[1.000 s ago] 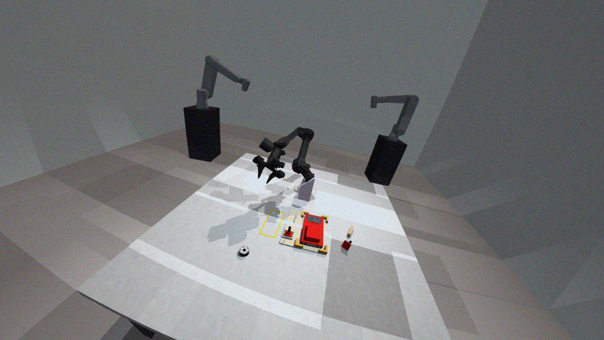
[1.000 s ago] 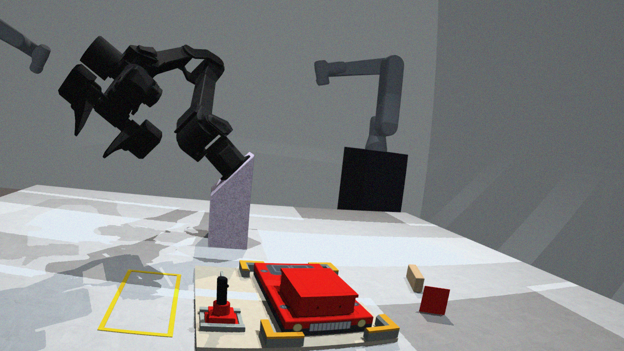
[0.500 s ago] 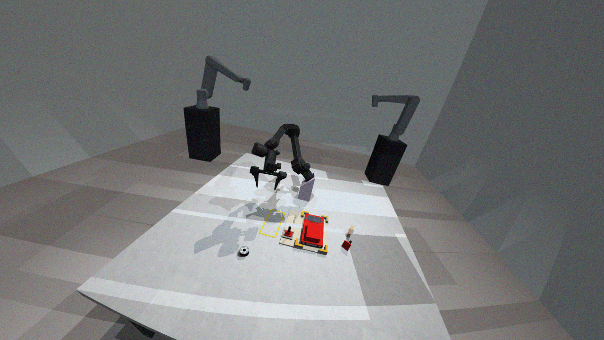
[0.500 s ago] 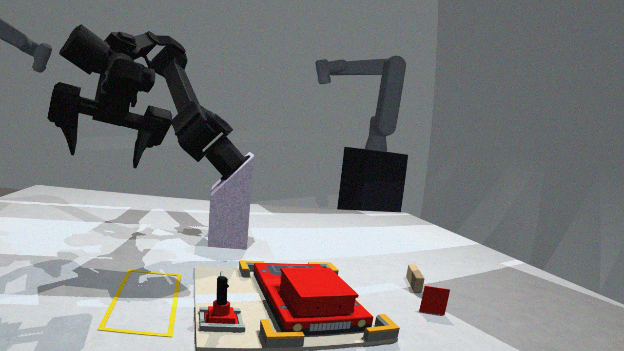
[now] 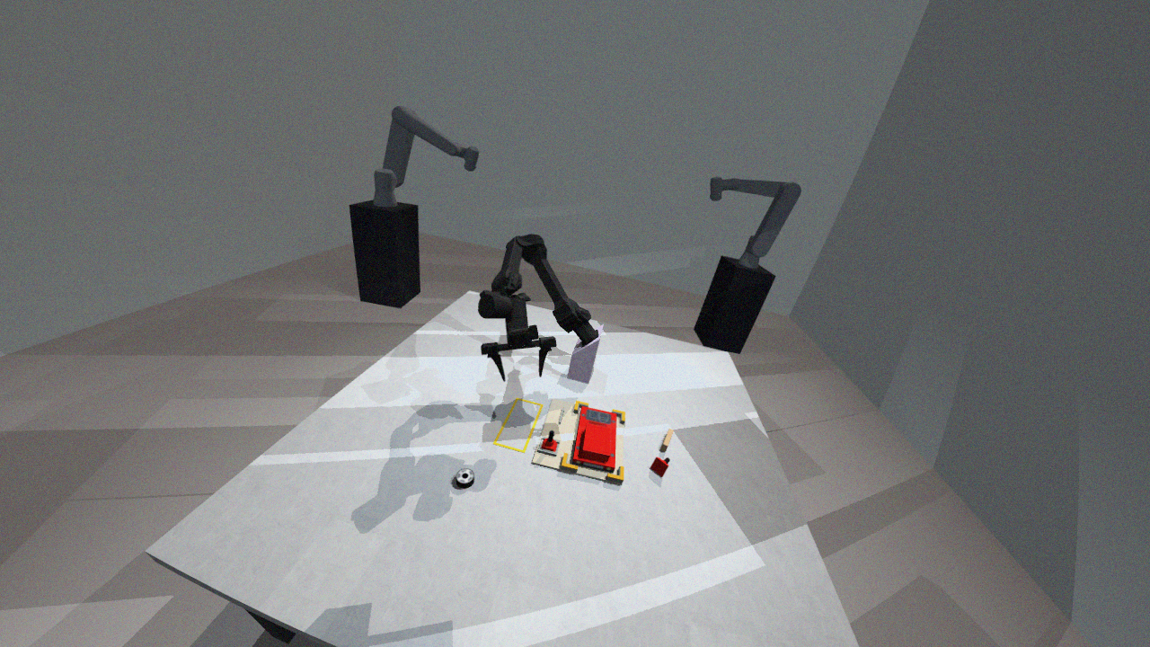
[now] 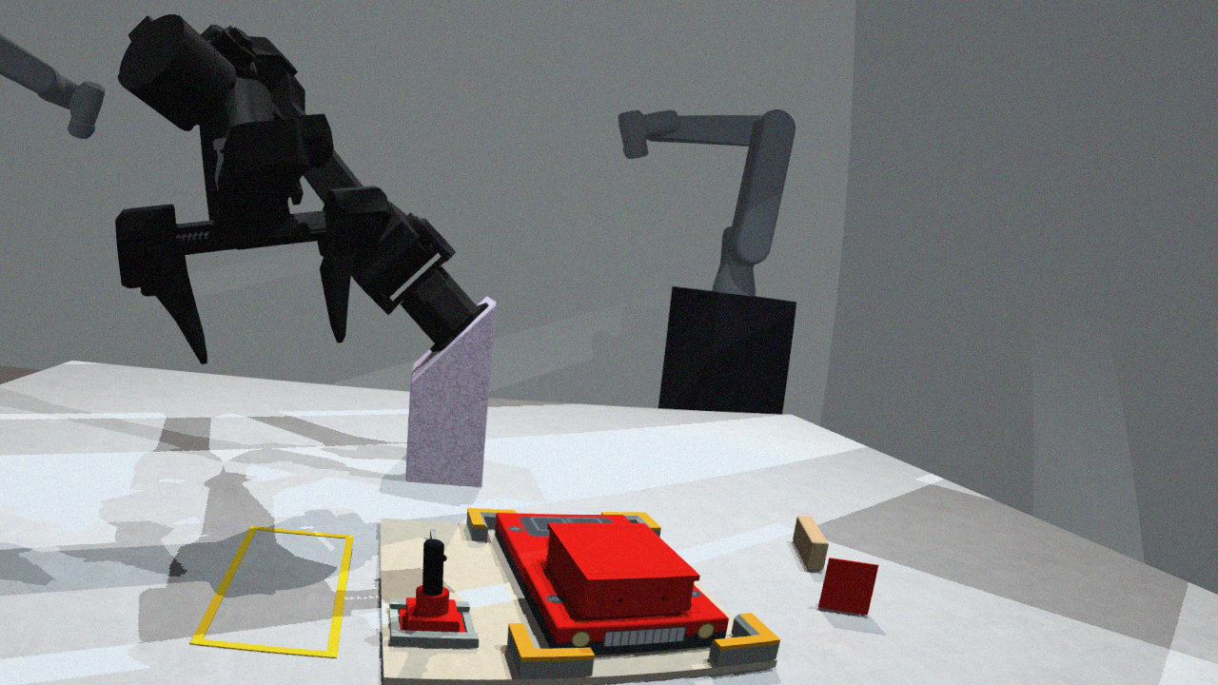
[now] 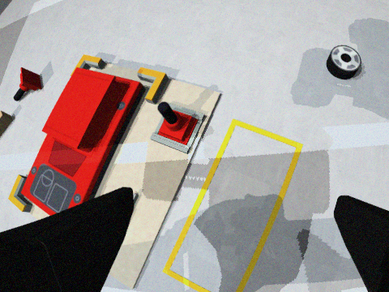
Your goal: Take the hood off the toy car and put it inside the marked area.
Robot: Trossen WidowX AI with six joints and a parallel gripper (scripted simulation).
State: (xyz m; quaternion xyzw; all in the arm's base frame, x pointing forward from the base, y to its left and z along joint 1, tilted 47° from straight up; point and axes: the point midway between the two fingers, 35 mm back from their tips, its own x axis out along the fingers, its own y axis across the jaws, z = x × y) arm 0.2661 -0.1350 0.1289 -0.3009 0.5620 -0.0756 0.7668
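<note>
Right now the red hood is 220 mm to the left of my gripper tip, 110 mm below it and 60 mm ahead of it. From my gripper tip the other things lie so: tan block: 430 mm to the left, 140 mm below, 10 mm behind; then red mount: 120 mm below, 100 mm to the left, 70 mm ahead; then black wheel: 210 mm ahead, 150 mm below, 80 mm to the right.
</note>
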